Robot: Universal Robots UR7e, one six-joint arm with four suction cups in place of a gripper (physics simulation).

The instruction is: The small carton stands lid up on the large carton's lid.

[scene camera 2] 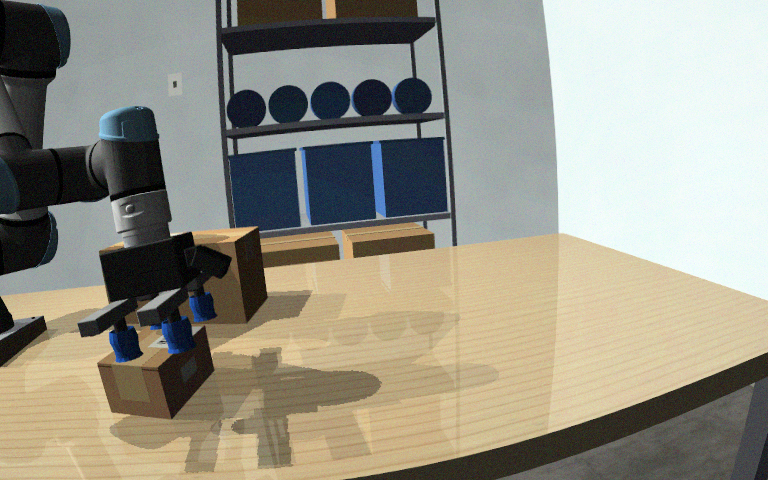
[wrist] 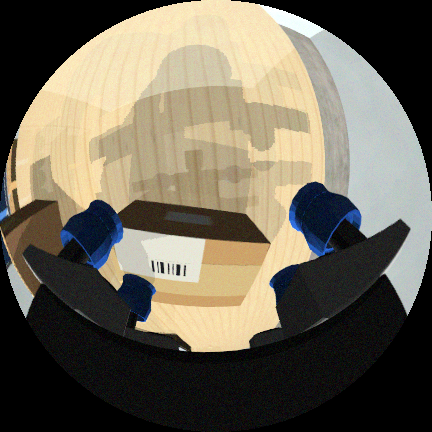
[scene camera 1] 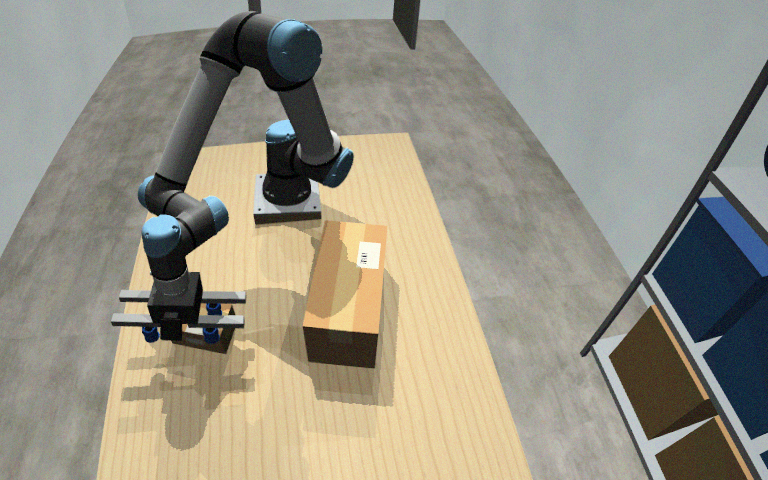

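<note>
The small carton is at the table's left side, lid and barcode label up, slightly tilted. My gripper, with its four blue suction cups, is right above it. In the wrist view the lid lies a little below the cups, so the cups are not holding it. I cannot tell whether the carton rests flat on the table. The large carton lies lid up in the middle of the table, to the right of my gripper, with nothing on its lid.
The arm's base is bolted to the table's far end, behind the large carton. A shelf rack with blue boxes, dark discs and brown cartons stands off the table to the right.
</note>
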